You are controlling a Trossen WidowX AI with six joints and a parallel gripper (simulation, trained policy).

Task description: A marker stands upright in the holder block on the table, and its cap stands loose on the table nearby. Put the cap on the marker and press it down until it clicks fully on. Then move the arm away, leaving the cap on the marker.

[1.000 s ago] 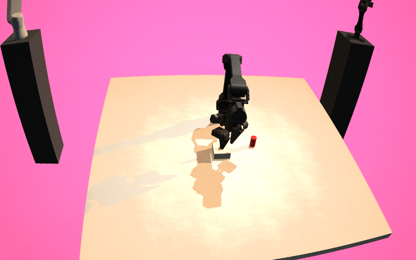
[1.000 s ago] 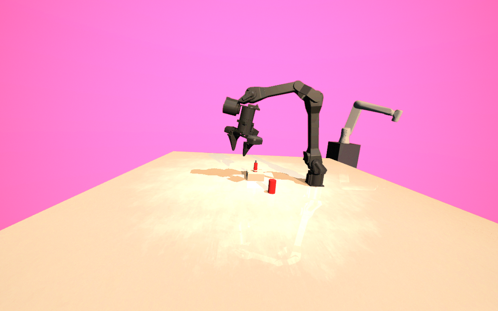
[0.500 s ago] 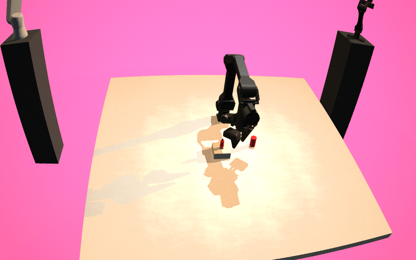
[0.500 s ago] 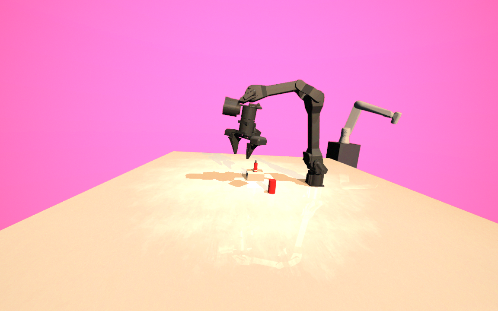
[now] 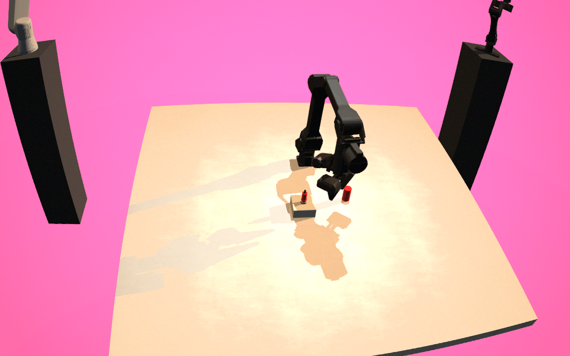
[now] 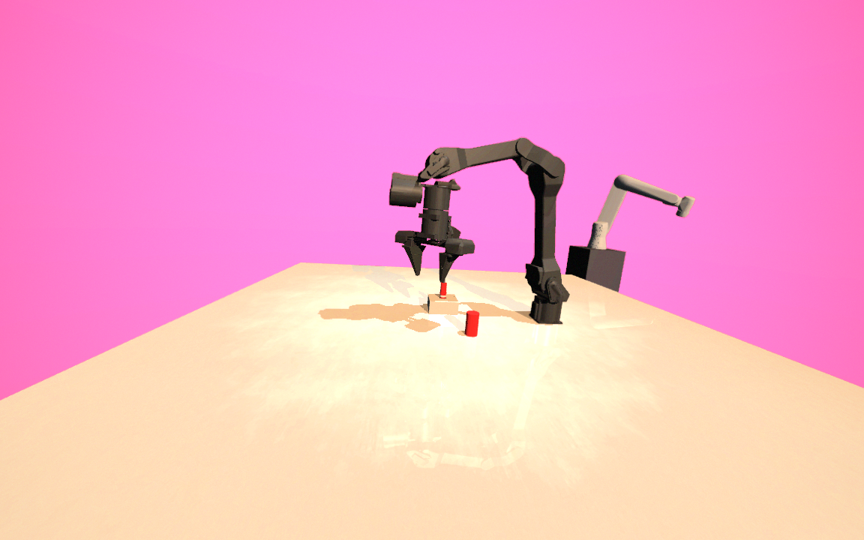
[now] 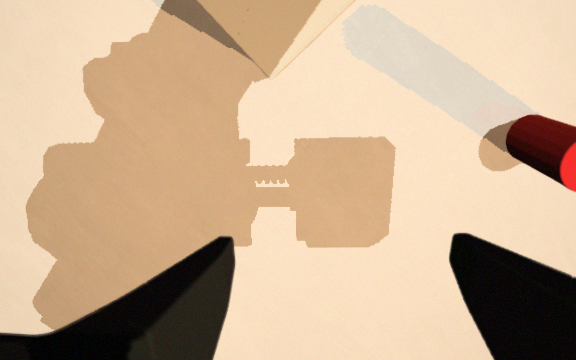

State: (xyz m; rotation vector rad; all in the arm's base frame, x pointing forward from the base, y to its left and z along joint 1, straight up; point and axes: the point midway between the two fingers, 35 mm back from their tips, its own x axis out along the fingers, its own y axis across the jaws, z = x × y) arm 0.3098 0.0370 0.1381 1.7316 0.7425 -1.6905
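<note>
The red cap lies 9 cm behind my gripper tip, 7 cm to the left of it and 8 cm below it. The rest, counted from my gripper tip: red marker: 5 cm behind, 9 cm to the right, 4 cm below; then pale holder block: 5 cm behind, 9 cm to the right, 9 cm below.
</note>
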